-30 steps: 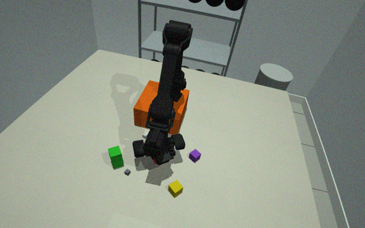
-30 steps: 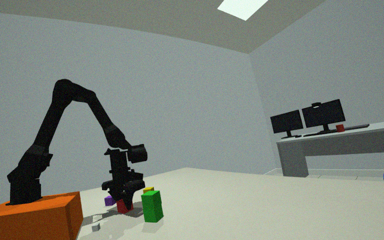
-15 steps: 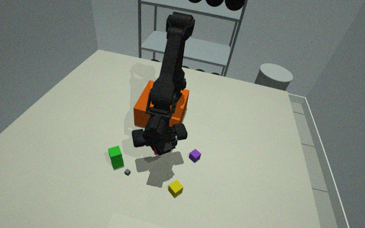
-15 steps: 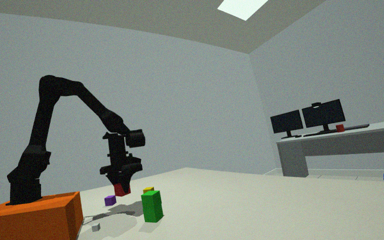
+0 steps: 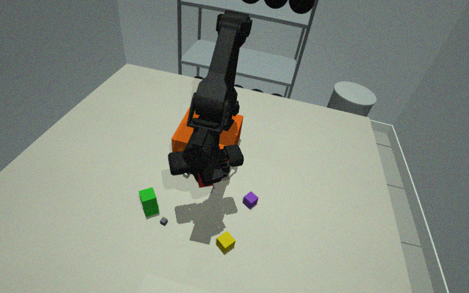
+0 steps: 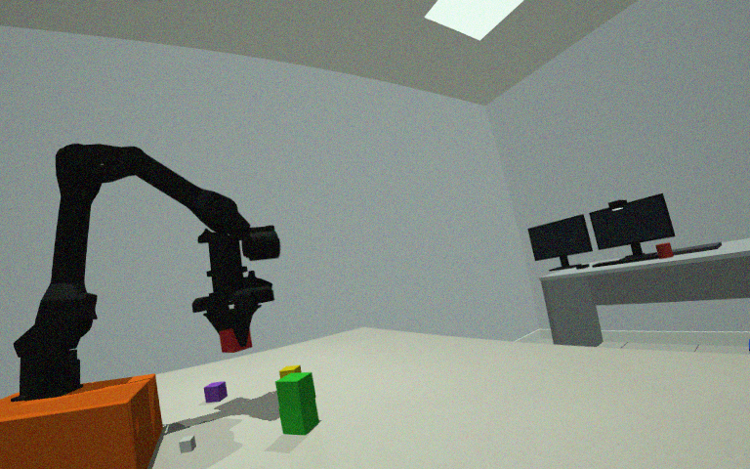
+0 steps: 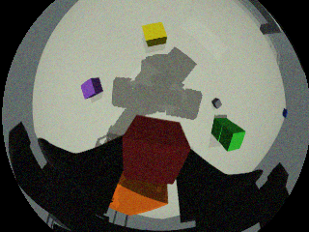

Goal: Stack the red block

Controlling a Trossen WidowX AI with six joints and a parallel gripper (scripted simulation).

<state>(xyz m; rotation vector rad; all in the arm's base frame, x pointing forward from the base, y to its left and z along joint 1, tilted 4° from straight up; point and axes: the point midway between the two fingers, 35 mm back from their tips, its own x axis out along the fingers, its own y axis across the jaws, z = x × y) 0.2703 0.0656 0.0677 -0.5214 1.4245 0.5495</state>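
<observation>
Right now my gripper tip is 110 mm short of the small grey cube, 110 mm above it and 70 mm to the left of it. Also, from my gripper tip: red block 10 mm above; purple block 130 mm to the left, 110 mm below, 70 mm behind; yellow block 110 mm to the left, 100 mm below, 90 mm ahead.
</observation>
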